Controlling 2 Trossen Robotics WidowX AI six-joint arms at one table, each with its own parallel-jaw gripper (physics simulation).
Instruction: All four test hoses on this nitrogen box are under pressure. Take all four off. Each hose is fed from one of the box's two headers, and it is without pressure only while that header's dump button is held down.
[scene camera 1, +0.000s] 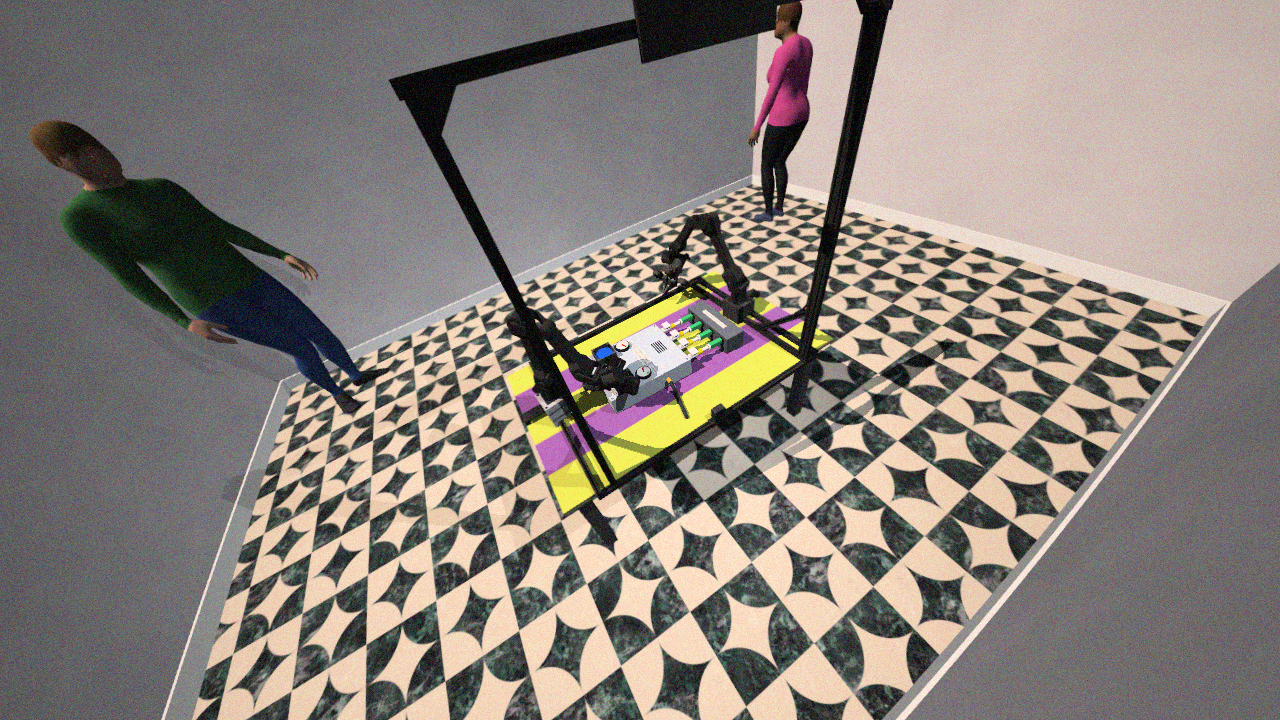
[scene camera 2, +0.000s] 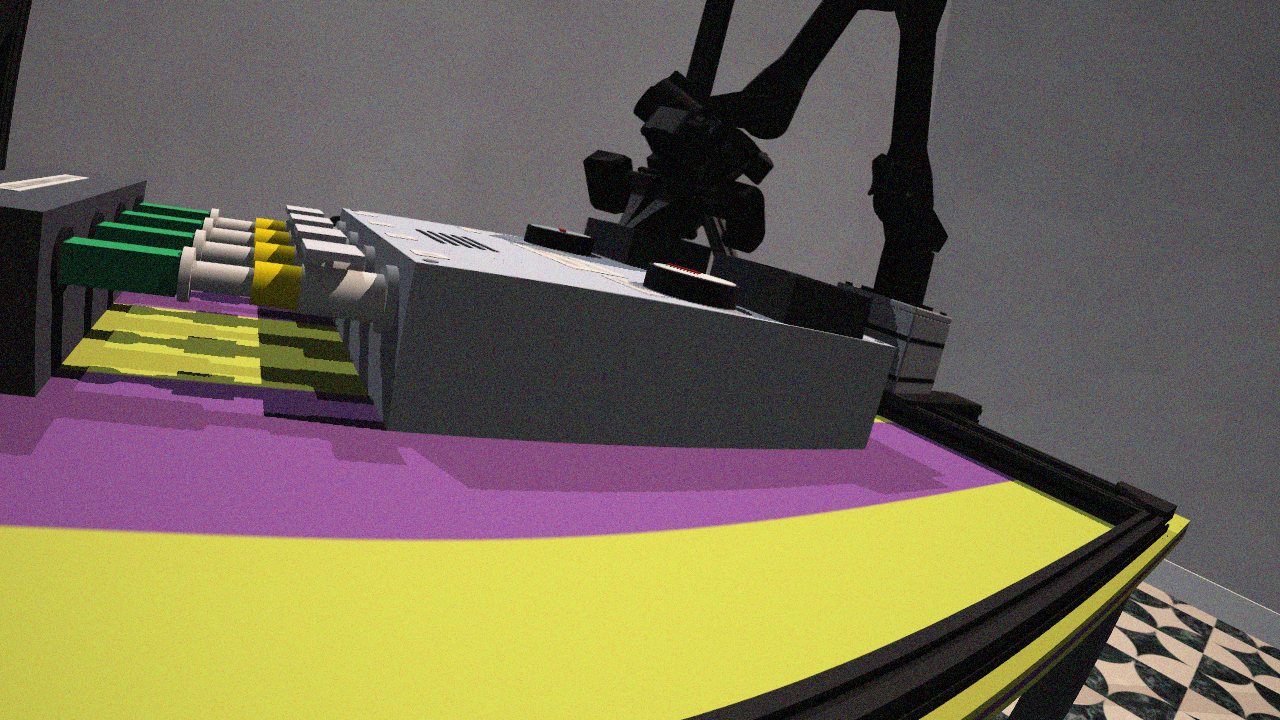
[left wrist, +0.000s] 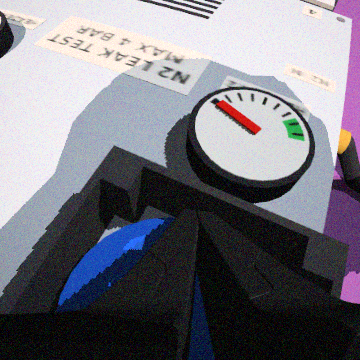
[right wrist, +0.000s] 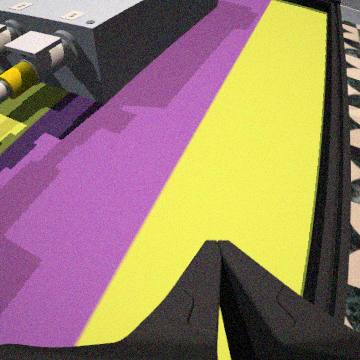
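Where they show: left gripper, fingertip midpoint: (scene camera 1: 631, 376) (scene camera 2: 616, 241) (left wrist: 194, 219); right gripper, fingertip midpoint: (scene camera 1: 663, 294) (right wrist: 215, 250); left arm's base at its link origin: (scene camera 1: 551, 395) (scene camera 2: 897, 300); right arm's base at its link origin: (scene camera 1: 738, 299).
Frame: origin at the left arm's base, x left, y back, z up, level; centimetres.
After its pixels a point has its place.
The nitrogen box (scene camera 1: 664, 360) @[x -14.6, y -42.9, z -3.2 cm] (scene camera 2: 626, 376) @[x 7.9, y -42.4, z -7.3 cm] (right wrist: 150, 50) @[x 7.5, y -44.8, z -9.6 cm] lies on the striped table. Four hoses with green sleeves, yellow bands and white connectors run to its end face; the nearest hose (scene camera 2: 277, 282) @[x 2.6, y -60.4, z -5.3 cm] (right wrist: 19, 79) @[x 2.5, y -60.8, z -5.2 cm] appears seated at port 1, and the others also look seated. My left gripper (left wrist: 194, 219) @[x -13.0, y -27.9, z -1.6 cm] is shut, its tips inside a black collar over a blue dump button (left wrist: 107, 260) @[x -10.6, y -25.7, z -1.9 cm]. The header 2 gauge (left wrist: 250, 155) @[x -14.5, y -31.3, z -1.7 cm] beside it has its needle at the low end, away from green. My right gripper (right wrist: 215, 250) @[x 19.8, y -70.9, z -2.5 cm] is shut and empty, hanging above the table beyond the port 1 side of the box.
A dark grey block (scene camera 1: 720, 327) @[x -17.2, y -71.6, z -3.1 cm] (scene camera 2: 17, 304) @[x 3.2, y -72.8, z -7.1 cm] stands at the hoses' far ends. The header 1 gauge (scene camera 1: 622, 346) @[x 3.4, y -35.2, z -1.7 cm] (scene camera 2: 689, 284) @[x 6.2, y -37.9, z -2.2 cm] and another blue button (scene camera 1: 605, 351) @[x 6.3, y -28.3, z -1.6 cm] sit on the box. A yellow-and-black inlet fitting (scene camera 1: 677, 398) @[x -28.1, y -37.0, z -9.9 cm] (left wrist: 345, 142) @[x -21.9, y -38.6, z -6.5 cm] is beside the box. A black frame surrounds the table.
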